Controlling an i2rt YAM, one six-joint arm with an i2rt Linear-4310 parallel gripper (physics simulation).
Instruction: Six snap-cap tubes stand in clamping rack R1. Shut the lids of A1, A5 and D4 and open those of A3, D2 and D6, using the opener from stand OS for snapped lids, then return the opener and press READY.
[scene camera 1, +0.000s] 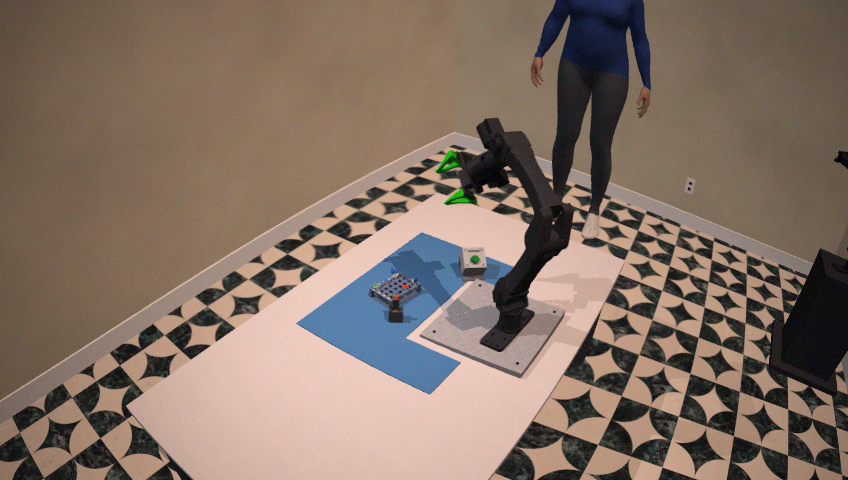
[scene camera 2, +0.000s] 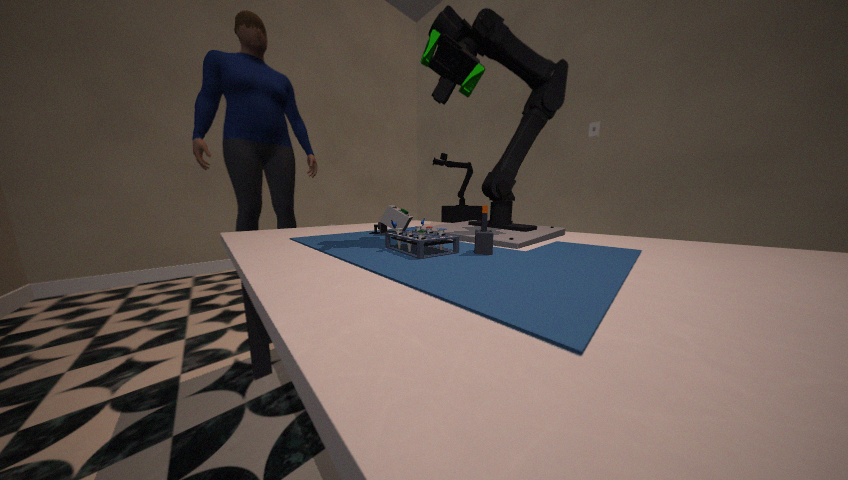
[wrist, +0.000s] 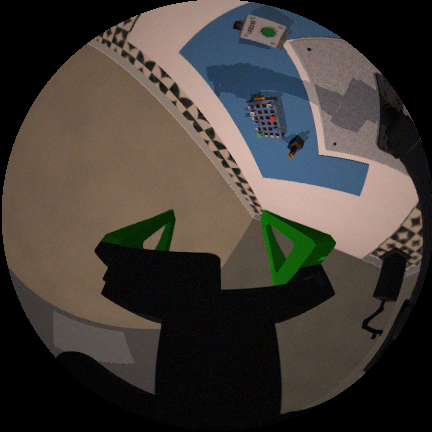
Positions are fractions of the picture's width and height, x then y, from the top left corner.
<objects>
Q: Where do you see the gripper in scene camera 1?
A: At 0.52, 0.39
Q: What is the gripper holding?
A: Nothing.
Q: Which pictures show the gripper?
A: Scene camera 1, scene camera 2 and the wrist view: all of them.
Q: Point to an READY button box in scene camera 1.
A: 0.56, 0.55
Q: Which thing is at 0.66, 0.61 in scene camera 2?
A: A blue mat.
</objects>
